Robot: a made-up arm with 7 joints. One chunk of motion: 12 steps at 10 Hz.
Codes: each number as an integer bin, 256 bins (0 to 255) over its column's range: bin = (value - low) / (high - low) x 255, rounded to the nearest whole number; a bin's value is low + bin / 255 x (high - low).
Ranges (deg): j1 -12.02..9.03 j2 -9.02..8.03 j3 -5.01..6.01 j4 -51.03..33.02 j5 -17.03..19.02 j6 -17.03..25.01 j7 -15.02..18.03
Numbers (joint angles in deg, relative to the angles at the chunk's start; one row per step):
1: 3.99 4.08 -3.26 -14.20 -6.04 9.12 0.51
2: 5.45 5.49 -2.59 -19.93 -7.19 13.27 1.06
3: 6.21 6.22 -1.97 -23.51 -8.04 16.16 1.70
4: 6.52 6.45 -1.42 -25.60 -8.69 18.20 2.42
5: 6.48 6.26 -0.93 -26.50 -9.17 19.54 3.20
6: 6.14 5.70 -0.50 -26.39 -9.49 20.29 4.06
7: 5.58 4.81 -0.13 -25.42 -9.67 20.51 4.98
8: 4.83 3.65 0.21 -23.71 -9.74 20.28 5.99
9: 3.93 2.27 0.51 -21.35 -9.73 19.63 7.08
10: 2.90 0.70 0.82 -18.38 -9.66 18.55 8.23
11: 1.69 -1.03 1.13 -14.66 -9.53 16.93 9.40
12: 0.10 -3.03 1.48 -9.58 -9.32 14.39 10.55
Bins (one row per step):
1: 194 196 40 112 78 159 120
2: 212 217 56 94 70 184 124
3: 221 228 70 83 64 201 129
4: 225 231 83 77 59 214 135
5: 224 229 94 74 56 222 141
6: 220 220 104 75 53 226 147
7: 213 207 113 78 52 228 154
8: 204 189 121 83 52 226 162
9: 193 169 128 90 52 222 171
10: 181 145 135 99 52 216 179
11: 166 119 142 110 53 206 188
12: 147 90 150 126 55 191 197

